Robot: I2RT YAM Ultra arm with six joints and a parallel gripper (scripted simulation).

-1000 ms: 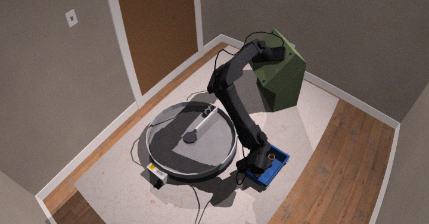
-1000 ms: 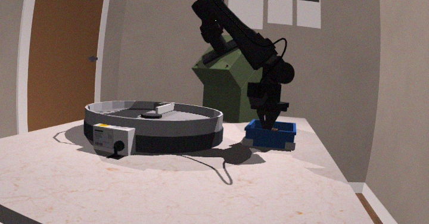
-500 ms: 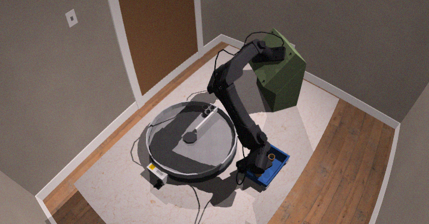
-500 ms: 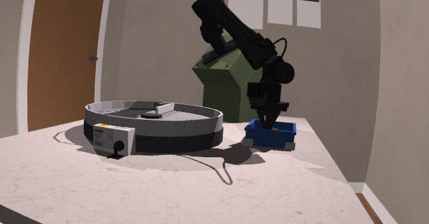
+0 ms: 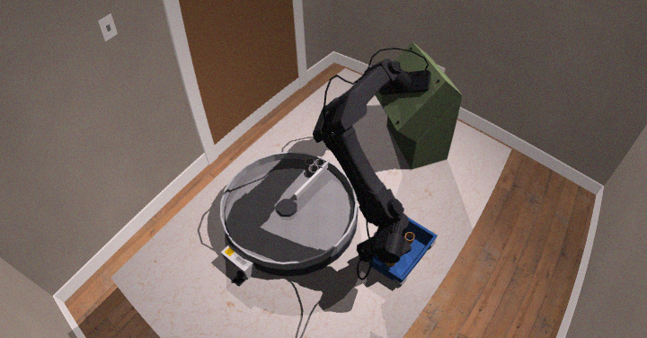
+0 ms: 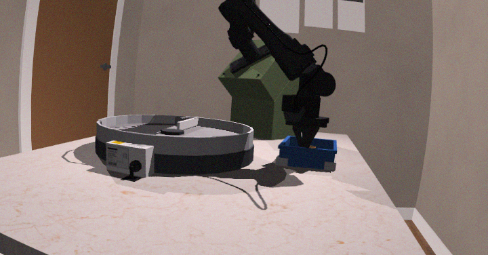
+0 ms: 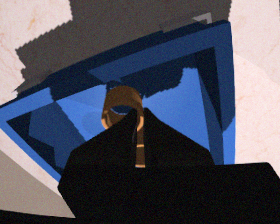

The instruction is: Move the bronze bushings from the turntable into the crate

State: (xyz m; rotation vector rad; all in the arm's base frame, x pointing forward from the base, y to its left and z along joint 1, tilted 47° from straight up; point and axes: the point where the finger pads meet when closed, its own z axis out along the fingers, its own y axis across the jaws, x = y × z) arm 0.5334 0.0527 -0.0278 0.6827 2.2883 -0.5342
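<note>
My hand is 3 cm to the right of the blue crate, 3 cm past it and 1 cm above it. The rest, counted from my hand: grey turntable: 34 cm to the right, 7 cm behind, 2 cm above.
</note>
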